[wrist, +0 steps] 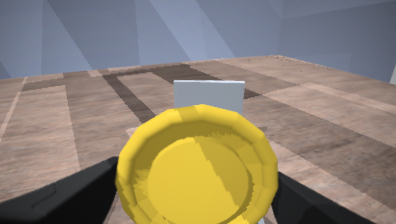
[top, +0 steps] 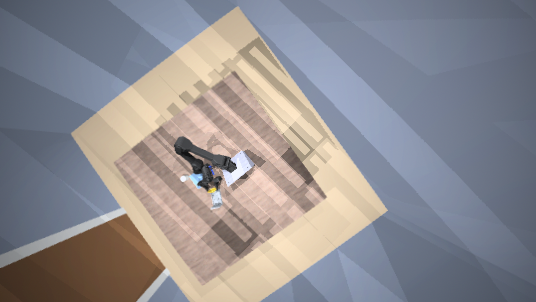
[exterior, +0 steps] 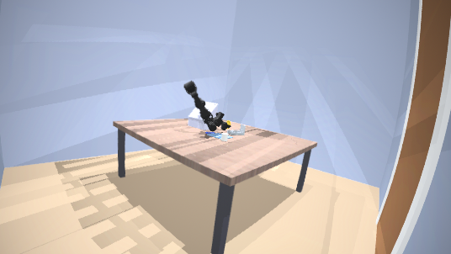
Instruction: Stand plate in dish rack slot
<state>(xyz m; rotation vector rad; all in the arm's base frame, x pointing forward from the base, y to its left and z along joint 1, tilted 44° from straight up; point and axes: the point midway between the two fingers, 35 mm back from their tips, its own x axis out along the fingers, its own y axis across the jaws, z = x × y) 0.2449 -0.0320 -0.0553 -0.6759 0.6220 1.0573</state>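
Now: gripper tip 6 cm to the right of the grey dish rack, 5 cm above it and 4 cm short of it. Round my gripper tip: yellow plate (1 cm to the right); blue spoon (15 cm to the right, 7 cm below, 7 cm behind); pale grey cup (22 cm to the right, 15 cm ahead, 5 cm below).
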